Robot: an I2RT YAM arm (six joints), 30 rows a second.
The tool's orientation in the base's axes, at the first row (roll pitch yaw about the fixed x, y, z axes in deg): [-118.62 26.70 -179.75]
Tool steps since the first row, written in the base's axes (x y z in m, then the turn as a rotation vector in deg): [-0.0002 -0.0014 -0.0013 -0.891 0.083 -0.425]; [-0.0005 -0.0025 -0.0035 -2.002 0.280 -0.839]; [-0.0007 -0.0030 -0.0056 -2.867 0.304 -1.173]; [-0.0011 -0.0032 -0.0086 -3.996 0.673 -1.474]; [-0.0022 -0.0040 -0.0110 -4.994 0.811 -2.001]
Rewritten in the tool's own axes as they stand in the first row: [0.0008 0.0003 0.0017 0.987 0.024 -0.086]; [0.0020 0.0013 0.0036 2.164 0.007 -0.325]; [0.0032 0.0027 0.0049 3.087 -0.059 -0.393]; [0.0049 0.0048 0.0062 4.230 -0.088 -0.835]; [0.0069 0.0058 0.0077 5.357 0.000 -0.949]
